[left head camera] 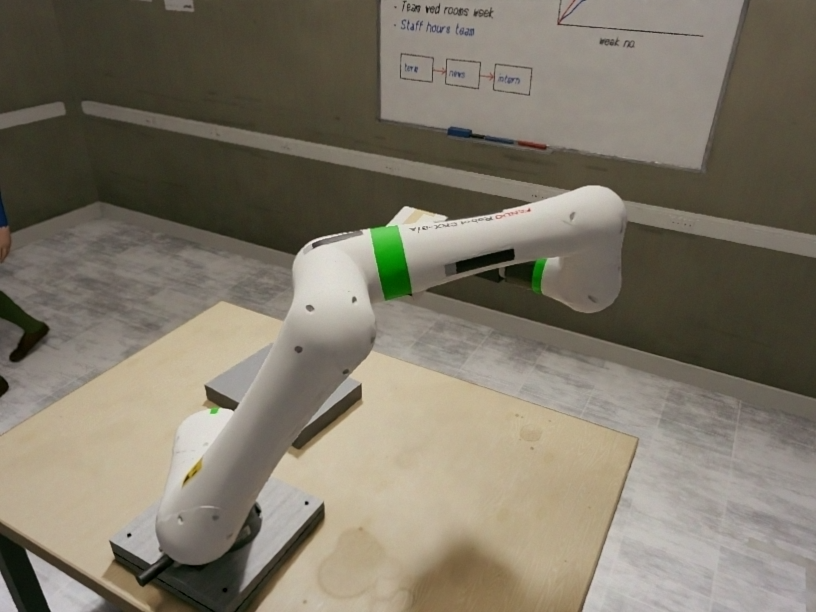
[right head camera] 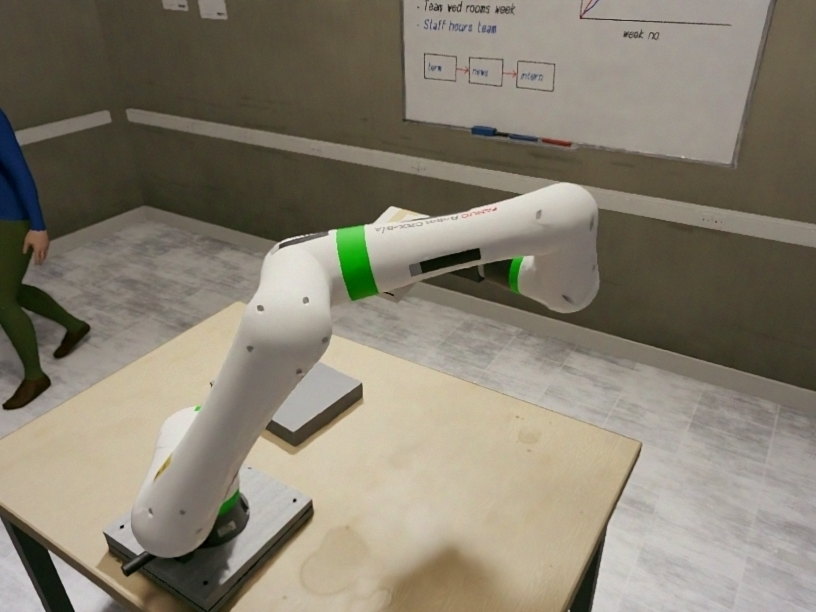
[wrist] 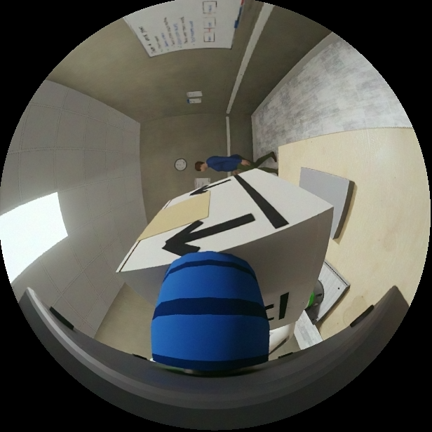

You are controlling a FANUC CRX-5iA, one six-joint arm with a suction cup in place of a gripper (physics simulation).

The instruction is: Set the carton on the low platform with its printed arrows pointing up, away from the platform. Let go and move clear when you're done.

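Note:
The white carton [wrist: 295, 200] with black arrows and tan tape is on my blue suction cup [wrist: 210, 285], which holds it by a side face. In the wrist view the arrows point left, towards the ceiling, away from the table side. In the head views the forearm hides most of the carton [left head camera: 416, 216] [right head camera: 397, 214] and all of the cup; parts of the carton show behind the forearm, high above the table. The low grey platform [left head camera: 240, 376] [right head camera: 329, 391] [wrist: 327, 185] lies on the table, below and apart from the carton, partly hidden by the arm in the head views.
The wooden table [left head camera: 461, 447] [right head camera: 461, 447] carries the arm's base plate [left head camera: 290, 513] [right head camera: 276, 507] at its near left. A whiteboard [left head camera: 593, 98] [right head camera: 612, 98] hangs on the wall behind. A person [right head camera: 16, 191] [wrist: 225, 163] stands on the floor beyond the table, at the left in the head views.

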